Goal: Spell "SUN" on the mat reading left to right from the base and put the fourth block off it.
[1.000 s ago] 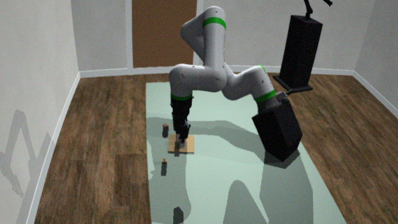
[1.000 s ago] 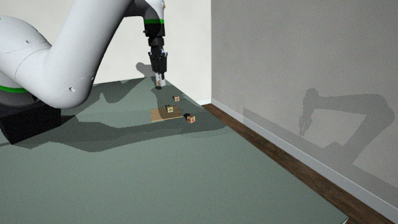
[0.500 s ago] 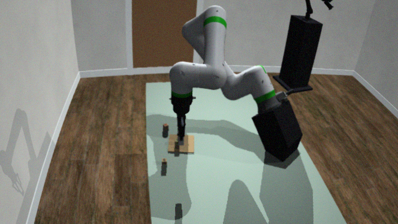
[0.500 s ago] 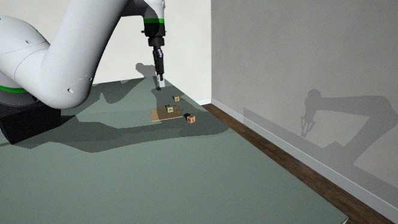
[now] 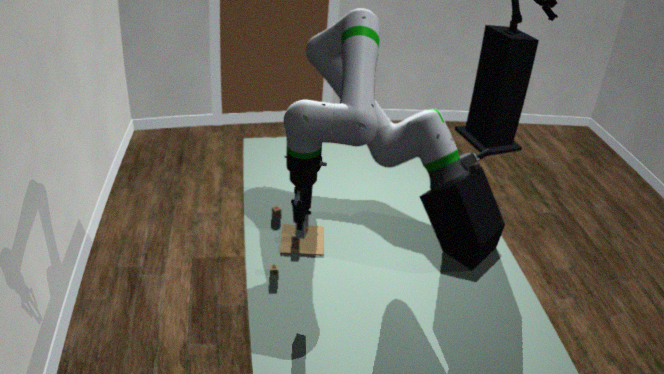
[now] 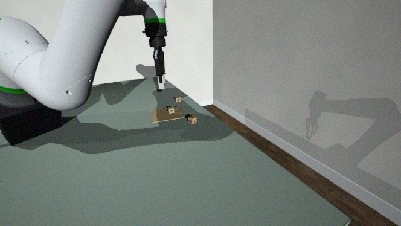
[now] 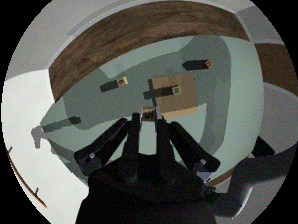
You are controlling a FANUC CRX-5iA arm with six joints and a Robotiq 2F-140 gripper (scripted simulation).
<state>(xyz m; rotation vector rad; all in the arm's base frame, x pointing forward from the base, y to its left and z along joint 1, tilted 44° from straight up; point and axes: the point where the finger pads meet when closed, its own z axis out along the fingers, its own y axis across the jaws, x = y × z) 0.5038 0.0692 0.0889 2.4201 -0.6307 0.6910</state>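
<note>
Right now my hand is 14 cm above the tan mat, 8 cm to the left of it and 3 cm past it.
</note>
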